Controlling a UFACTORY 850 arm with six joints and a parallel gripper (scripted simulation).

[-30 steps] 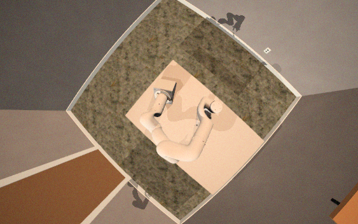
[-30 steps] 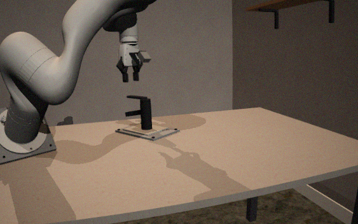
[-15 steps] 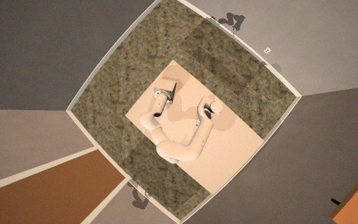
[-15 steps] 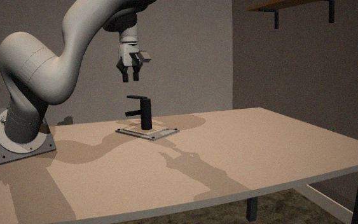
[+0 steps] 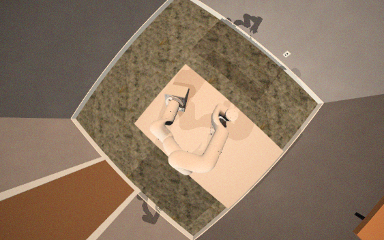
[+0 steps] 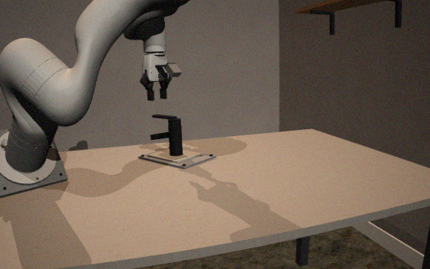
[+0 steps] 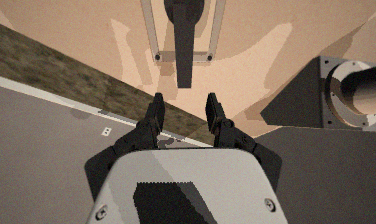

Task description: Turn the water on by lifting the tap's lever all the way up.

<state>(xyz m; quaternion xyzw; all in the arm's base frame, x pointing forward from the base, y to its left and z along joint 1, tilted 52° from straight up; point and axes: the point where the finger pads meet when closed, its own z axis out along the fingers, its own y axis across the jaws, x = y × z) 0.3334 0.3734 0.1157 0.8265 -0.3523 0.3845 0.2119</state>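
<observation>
The dark lever lies 30 mm ahead of my hand, 50 mm to the right of it and 90 mm below it. The rest, counted from my hand: plate 50 mm ahead, 70 mm to the right, 230 mm below.
</observation>
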